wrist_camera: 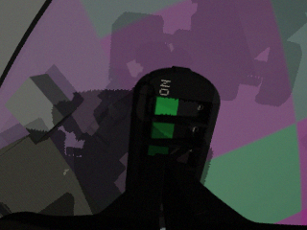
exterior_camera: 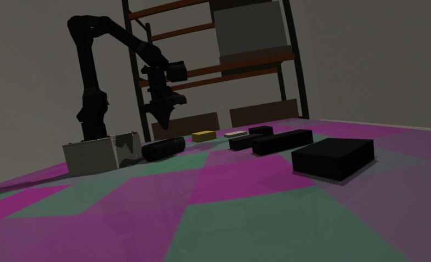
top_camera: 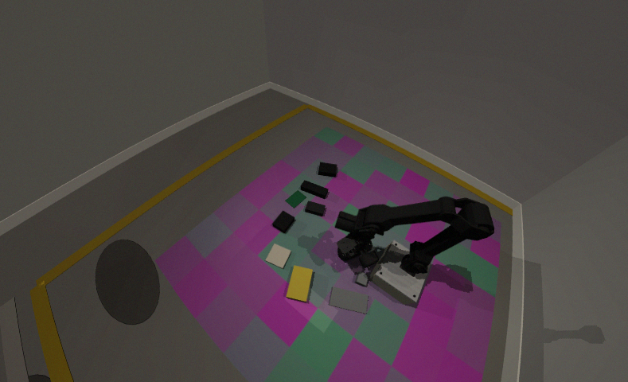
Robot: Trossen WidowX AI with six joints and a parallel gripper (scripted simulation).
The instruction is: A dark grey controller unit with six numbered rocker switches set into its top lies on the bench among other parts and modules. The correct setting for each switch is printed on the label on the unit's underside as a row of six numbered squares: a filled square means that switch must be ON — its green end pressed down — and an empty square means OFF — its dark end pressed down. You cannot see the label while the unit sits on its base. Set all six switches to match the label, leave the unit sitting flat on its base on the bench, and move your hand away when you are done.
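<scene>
The small grey piece is 100 mm behind my gripper tip, 70 mm below it and 60 mm to the left of it. Also, from my gripper tip: yellow block (230 mm to the left, 90 mm ahead, 70 mm below); then grey plate (150 mm to the left, 100 mm behind, 80 mm below); then cream plate (230 mm ahead, 200 mm to the left, 80 mm below).
</scene>
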